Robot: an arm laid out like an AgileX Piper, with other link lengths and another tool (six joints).
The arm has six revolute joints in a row. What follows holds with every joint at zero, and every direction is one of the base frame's. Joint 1 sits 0.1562 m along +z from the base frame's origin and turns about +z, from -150 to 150 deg. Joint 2 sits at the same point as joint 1 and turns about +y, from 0 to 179.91 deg. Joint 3 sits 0.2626 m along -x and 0.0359 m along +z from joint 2 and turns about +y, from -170 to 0 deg. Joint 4 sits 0.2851 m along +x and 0.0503 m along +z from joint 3 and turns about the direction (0.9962, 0, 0.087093), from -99.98 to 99.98 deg. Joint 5 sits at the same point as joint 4 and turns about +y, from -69.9 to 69.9 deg. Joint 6 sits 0.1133 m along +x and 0.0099 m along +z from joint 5 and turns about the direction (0.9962, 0, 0.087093), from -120 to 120 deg. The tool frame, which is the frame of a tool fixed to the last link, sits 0.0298 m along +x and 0.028 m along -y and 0.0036 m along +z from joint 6; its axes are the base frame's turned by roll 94.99, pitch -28.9 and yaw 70.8 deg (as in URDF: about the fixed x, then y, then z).
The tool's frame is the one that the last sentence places.
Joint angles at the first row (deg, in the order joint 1, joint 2, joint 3, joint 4, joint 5, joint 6):
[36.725 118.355 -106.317 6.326 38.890 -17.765]
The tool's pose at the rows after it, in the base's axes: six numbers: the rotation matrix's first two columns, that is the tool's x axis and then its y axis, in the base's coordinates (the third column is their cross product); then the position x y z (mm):
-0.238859, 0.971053, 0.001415, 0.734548, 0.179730, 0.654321, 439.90, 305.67, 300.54
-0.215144, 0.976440, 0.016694, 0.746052, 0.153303, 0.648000, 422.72, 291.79, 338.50
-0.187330, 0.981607, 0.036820, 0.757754, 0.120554, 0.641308, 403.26, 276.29, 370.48
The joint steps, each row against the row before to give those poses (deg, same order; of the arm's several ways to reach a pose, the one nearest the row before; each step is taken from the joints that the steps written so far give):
[0.000 -4.194 -1.522 -1.133 5.552 2.357]
[0.000 -4.556 -1.024 -0.789 5.522 2.566]
[0.000 -4.698 0.032 -0.551 4.472 2.617]

